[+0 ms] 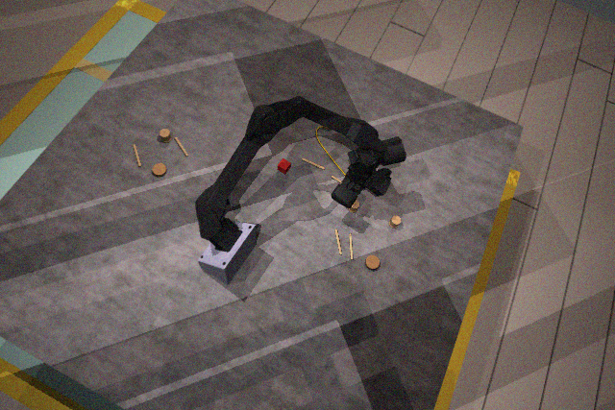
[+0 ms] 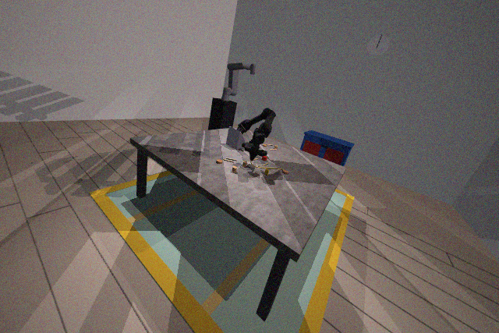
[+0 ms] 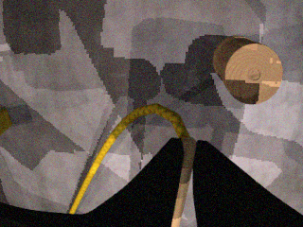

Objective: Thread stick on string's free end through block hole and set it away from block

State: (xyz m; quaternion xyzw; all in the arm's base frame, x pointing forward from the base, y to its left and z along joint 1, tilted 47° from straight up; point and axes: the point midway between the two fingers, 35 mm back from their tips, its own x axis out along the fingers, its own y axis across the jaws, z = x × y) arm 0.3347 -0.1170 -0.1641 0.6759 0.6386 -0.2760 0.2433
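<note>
Now: the round wooden block 30 mm behind my gripper tip, 30 mm to the right of it and 30 mm below it. The rest, counted from my gripper tip: red block: 20 mm behind, 210 mm to the left, 40 mm below; yellow block: 130 mm ahead, 20 mm to the left, 30 mm below; round wooden button: 190 mm ahead, 180 mm to the left, 40 mm below.
</note>
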